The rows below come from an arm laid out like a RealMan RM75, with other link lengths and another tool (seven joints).
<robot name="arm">
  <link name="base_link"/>
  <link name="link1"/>
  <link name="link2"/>
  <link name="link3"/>
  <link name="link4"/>
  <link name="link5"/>
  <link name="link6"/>
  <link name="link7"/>
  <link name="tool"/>
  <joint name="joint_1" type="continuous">
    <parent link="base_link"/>
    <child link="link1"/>
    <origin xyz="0 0 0.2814" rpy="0 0 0"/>
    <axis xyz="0 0 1"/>
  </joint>
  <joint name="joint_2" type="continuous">
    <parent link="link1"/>
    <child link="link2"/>
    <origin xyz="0 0 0" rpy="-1.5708 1.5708 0"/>
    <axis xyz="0 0 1"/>
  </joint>
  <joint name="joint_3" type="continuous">
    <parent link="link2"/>
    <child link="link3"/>
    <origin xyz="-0.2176 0 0" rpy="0 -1.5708 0"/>
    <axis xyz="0 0 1"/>
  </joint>
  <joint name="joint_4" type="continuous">
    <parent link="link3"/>
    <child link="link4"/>
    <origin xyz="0 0 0" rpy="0 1.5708 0"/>
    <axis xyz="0 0 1"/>
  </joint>
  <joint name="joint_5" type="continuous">
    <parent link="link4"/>
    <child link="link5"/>
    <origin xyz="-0.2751 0 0" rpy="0 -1.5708 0"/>
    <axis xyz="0 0 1"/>
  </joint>
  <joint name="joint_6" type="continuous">
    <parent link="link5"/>
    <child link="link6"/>
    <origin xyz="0 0 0" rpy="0 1.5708 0"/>
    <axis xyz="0 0 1"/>
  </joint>
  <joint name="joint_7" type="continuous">
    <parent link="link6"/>
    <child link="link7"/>
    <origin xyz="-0.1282 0 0" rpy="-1.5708 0 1.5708"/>
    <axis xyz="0 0 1"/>
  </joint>
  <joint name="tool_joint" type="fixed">
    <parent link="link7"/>
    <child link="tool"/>
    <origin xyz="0.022 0 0.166" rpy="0.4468 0 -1.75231"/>
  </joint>
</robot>
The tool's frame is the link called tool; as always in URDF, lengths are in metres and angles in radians. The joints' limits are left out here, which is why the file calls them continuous.
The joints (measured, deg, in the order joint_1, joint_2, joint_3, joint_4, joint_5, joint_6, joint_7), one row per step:
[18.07 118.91 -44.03 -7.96 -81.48 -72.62 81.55]
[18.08 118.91 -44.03 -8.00 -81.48 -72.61 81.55]
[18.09 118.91 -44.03 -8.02 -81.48 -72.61 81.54]
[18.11 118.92 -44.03 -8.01 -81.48 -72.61 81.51]
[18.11 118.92 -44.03 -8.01 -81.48 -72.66 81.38]
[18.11 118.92 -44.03 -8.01 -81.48 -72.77 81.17]
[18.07 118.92 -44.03 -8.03 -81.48 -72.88 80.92]
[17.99 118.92 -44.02 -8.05 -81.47 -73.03 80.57]
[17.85 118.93 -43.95 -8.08 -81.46 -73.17 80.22]
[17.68 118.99 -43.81 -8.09 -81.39 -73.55 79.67]
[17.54 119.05 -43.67 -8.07 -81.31 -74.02 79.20]
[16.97 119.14 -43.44 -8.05 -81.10 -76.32 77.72]
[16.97 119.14 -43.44 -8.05 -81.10 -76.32 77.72]
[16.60 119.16 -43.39 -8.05 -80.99 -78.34 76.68]
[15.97 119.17 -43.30 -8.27 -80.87 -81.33 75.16]
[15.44 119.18 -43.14 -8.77 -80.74 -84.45 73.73]
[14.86 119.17 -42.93 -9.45 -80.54 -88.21 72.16]
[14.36 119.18 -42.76 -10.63 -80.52 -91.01 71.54]
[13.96 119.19 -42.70 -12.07 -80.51 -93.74 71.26]
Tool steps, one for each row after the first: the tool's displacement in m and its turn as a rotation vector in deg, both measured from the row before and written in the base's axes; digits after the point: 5 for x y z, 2 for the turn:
[-0.00006 0.00023 0.00018 0.02 -0.03 0.03]
[-0.00009 0.00014 0.00010 0.01 -0.02 0.03]
[-0.00020 0.00005 -0.00012 0.00 -0.01 0.03]
[-0.00029 -0.00005 0.00006 0.04 -0.07 0.12]
[-0.00062 -0.00011 0.00014 0.06 -0.09 0.21]
[-0.00037 -0.00027 0.00024 0.09 -0.13 0.21]
[-0.00031 -0.00049 0.00037 0.13 -0.18 0.25]
[0.00019 -0.00066 0.00058 0.18 -0.16 0.16]
[-0.00099 -0.00089 0.00095 0.34 -0.07 0.36]
[-0.00157 -0.00089 0.00098 0.33 0.07 0.39]
[-0.00780 -0.00466 0.00423 0.98 0.53 1.86]
[0.00000 0.00000 0.00000 0.00 0.00 0.00]
[-0.00752 -0.00392 0.00354 0.67 0.52 1.72]
[-0.01045 -0.00584 0.00661 1.16 0.61 2.58]
[-0.01154 -0.00484 0.00871 1.42 0.60 2.85]
[-0.01371 -0.00598 0.01157 1.82 0.76 3.41]
[-0.01007 -0.00382 0.01071 1.36 0.50 2.65]
[-0.01056 -0.00358 0.01088 1.18 0.49 2.76]

